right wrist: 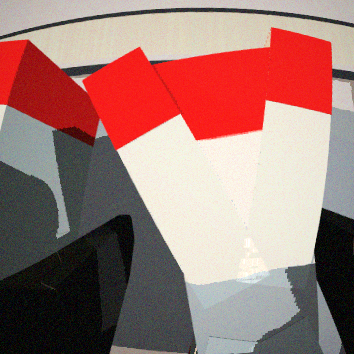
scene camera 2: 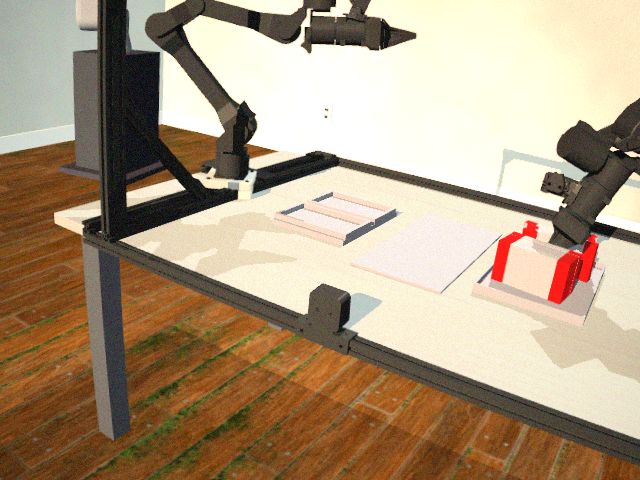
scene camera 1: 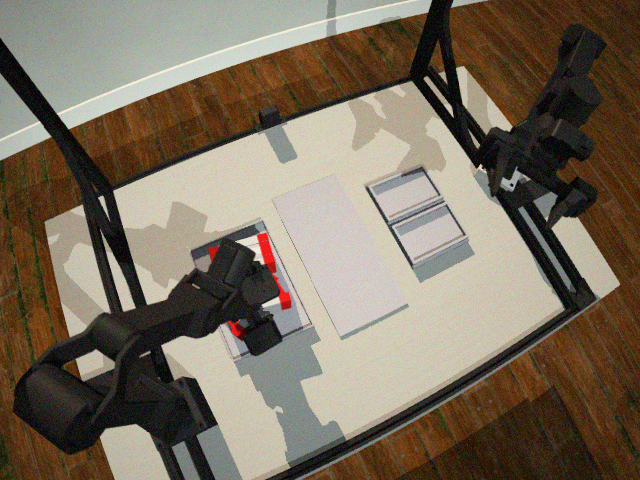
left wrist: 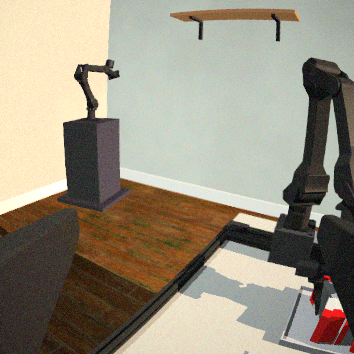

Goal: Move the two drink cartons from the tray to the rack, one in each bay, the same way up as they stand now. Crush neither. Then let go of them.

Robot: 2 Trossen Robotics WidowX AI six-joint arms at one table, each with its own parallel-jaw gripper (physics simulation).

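Where they show: left gripper, fingertip midpoint: (scene camera 2: pixel 413 34) (scene camera 1: pixel 520 212) (left wrist: pixel 203 225); right gripper, fingertip midpoint: (right wrist: pixel 218 222) (left wrist: pixel 330 316); left arm's base at its link origin: (scene camera 2: pixel 230 175); right arm's base at its link origin: (scene camera 1: pixel 170 413) (left wrist: pixel 296 224).
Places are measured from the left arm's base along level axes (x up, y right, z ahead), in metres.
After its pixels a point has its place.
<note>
Two white drink cartons with red bands stand in the grey tray (scene camera 1: pixel 231 350) {x -0.030, y 0.292, z 0.706 m} (scene camera 2: pixel 509 295) {x -0.022, y 0.432, z 0.489 m} at the left of the table. One carton (scene camera 1: pixel 267 252) {x 0.038, y 0.332, z 0.513 m} (scene camera 2: pixel 530 269) {x 0.009, y 0.398, z 0.527 m} (right wrist: pixel 211 197) shows between my right gripper's fingers and looks tilted in the right wrist view. The other carton (right wrist: pixel 46 91) {x 0.020, y 0.316, z 0.528 m} is beside it on the left. My right gripper (scene camera 1: pixel 253 319) (right wrist: pixel 218 222) {x -0.002, y 0.289, z 0.592 m} is open, low over the tray, with a finger on each side of the carton. My left gripper (scene camera 1: pixel 501 178) (scene camera 2: pixel 404 34) {x 0.326, y 0.001, z 0.350 m} is open and empty, high at the table's right edge. The two-bay rack (scene camera 1: pixel 415 210) {x -0.020, y 0.131, z 0.232 m} (scene camera 2: pixel 309 228) {x -0.025, y 0.214, z 0.178 m} holds nothing.
A flat white mat (scene camera 1: pixel 339 252) {x -0.032, y 0.224, z 0.409 m} (scene camera 2: pixel 428 250) {x -0.032, y 0.253, z 0.391 m} lies between tray and rack. A small black block (scene camera 1: pixel 270 115) {x 0.013, y 0.538, z 0.220 m} (scene camera 2: pixel 329 305) {x 0.006, y 0.562, z 0.212 m} sits on the table's edge. Black frame posts (scene camera 1: pixel 430 43) {x 0.119, y 0.304, z -0.133 m} (scene camera 2: pixel 110 119) {x 0.169, y 0.323, z -0.148 m} rise at the table's corners.
</note>
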